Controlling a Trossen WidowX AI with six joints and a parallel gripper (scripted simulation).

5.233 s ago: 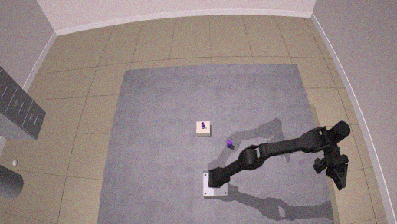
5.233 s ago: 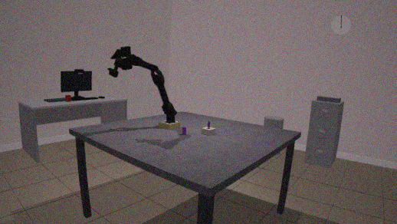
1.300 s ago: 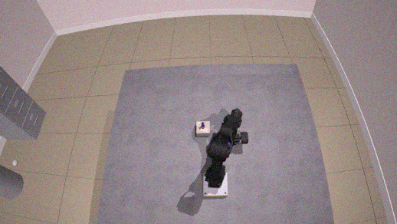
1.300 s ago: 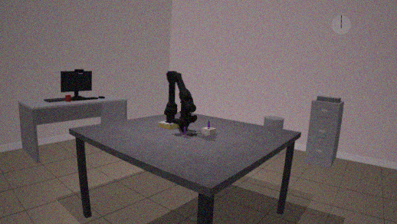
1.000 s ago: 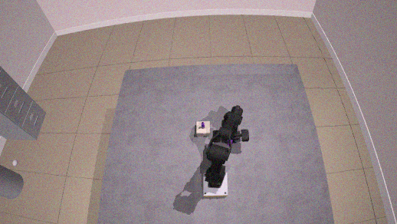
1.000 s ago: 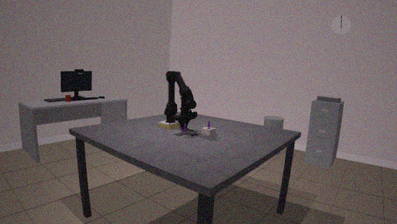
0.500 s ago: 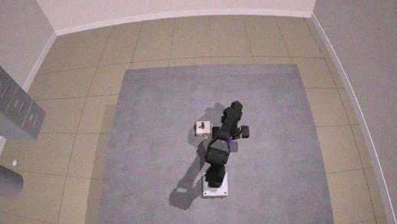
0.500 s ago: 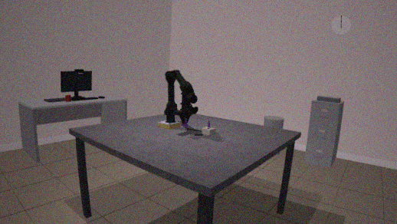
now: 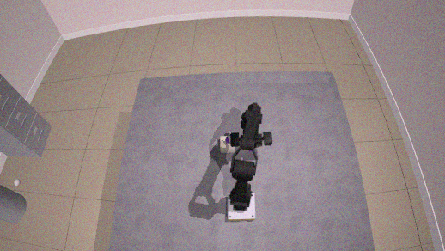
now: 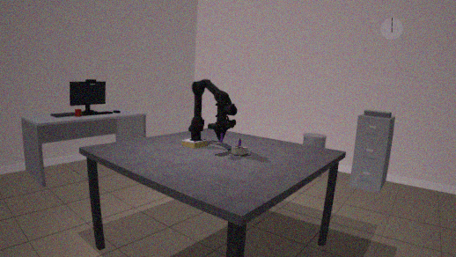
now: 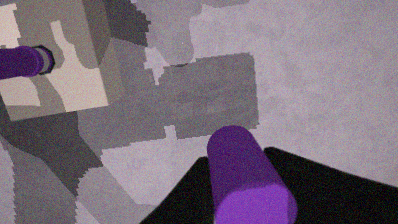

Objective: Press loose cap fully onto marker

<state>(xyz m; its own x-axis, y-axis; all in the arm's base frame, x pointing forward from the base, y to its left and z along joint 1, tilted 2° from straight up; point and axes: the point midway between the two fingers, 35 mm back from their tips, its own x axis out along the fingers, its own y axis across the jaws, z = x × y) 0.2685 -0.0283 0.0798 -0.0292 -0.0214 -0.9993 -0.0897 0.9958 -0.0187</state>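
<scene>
Now: the holder block 120 mm to the left of my gripper tip, 80 mm below it and 50 mm ahead of it. Also, from my gripper tip: purple cap (10 mm above).
</scene>
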